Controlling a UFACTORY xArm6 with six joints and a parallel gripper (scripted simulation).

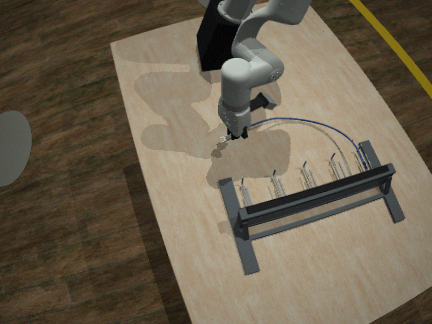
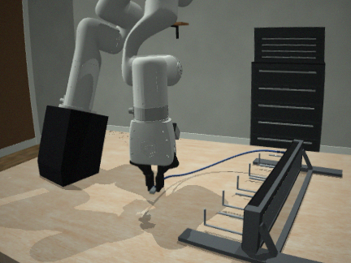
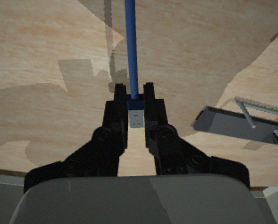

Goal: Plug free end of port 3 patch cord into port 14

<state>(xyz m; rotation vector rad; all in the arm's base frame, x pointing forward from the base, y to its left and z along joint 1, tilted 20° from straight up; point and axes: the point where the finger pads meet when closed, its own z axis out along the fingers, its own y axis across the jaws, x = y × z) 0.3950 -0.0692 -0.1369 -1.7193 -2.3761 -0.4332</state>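
My hand is 2 cm to the left of the plug, 1 cm short of it and 1 cm above it.
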